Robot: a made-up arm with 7 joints.
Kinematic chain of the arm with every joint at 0, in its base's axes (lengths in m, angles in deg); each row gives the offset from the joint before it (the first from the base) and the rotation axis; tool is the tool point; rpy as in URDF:
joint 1: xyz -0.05 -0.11 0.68 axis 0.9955 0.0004 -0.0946
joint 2: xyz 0.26 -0.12 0 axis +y
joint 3: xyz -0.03 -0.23 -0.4 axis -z
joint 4: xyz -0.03 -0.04 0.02 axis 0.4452 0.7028 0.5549
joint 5: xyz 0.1 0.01 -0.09 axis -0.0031 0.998 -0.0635
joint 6: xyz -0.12 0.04 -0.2 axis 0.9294 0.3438 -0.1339
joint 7: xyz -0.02 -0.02 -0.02 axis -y
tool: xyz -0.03 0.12 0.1 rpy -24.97 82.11 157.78
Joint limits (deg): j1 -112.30..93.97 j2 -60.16..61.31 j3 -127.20..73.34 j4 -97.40..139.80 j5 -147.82..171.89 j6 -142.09..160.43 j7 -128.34..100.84
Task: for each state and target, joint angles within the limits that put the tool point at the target. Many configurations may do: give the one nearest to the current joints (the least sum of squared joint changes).
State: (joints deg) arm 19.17 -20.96 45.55 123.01 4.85 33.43 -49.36
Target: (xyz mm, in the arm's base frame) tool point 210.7 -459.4 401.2
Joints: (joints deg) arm -9.49 -38.11 37.00 132.59 14.37 33.03 -40.74
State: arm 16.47 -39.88 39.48 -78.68 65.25 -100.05 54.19
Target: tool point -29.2 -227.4 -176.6
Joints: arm 31.55 6.04 45.03 -85.14 24.49 -100.33 57.38
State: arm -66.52 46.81 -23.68 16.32 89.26 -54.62 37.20
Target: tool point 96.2 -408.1 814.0
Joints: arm -35.18 29.26 -22.50 32.38 110.76 -53.34 38.69
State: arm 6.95 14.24 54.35 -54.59 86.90 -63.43 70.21
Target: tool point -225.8 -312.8 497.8
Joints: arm -17.33 41.65 32.57 -43.44 83.05 -75.64 77.83
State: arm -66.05 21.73 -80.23 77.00 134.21 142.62 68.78
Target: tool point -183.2 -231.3 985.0
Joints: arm -97.88 56.74 -88.56 85.89 135.51 129.69 77.91
